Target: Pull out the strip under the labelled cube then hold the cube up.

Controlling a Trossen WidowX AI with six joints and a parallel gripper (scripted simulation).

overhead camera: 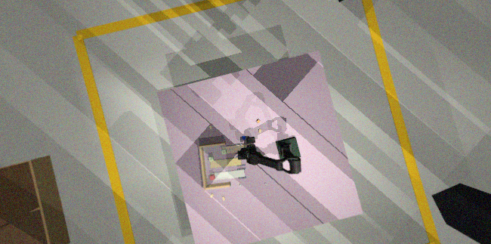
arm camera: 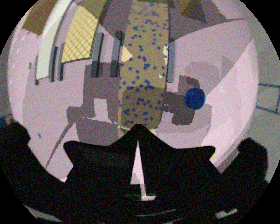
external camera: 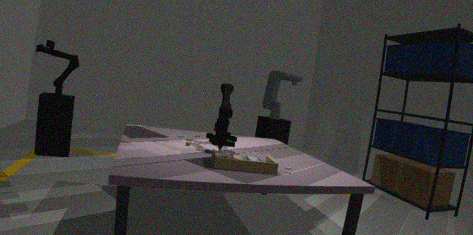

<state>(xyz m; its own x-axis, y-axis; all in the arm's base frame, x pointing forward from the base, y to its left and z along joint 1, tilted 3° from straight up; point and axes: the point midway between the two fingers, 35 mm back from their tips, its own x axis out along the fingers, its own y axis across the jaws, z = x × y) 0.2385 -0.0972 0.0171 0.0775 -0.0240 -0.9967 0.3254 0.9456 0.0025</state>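
Right now the small blue round object is 90 mm to the right of my gripper tip and 20 mm ahead of it.
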